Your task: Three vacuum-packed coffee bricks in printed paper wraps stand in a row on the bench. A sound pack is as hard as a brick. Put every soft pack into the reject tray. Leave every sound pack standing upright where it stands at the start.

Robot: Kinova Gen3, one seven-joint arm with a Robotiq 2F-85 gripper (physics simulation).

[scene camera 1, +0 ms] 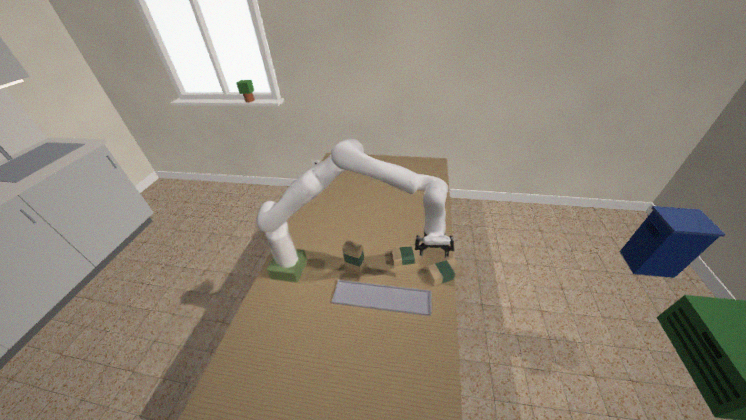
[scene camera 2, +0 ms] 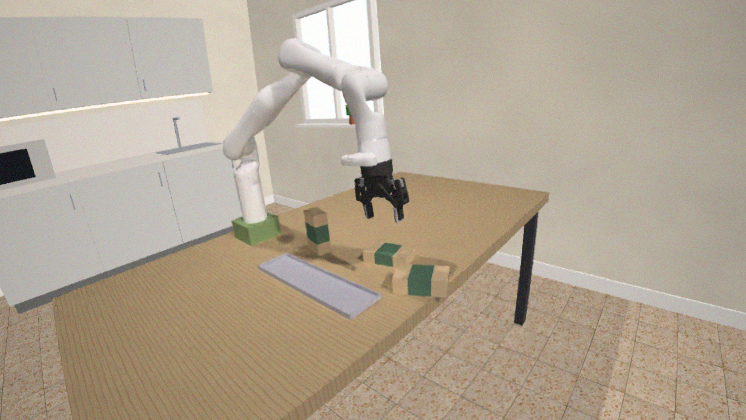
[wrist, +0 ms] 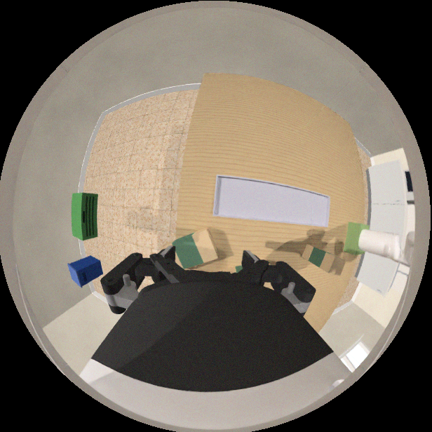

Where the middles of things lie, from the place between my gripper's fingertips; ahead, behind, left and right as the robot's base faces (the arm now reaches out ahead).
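You'd find the grey reject tray (scene camera 2: 348, 298) 22 cm below my hand, and it's also 10 cm to the right of the hand and 20 cm behind it.
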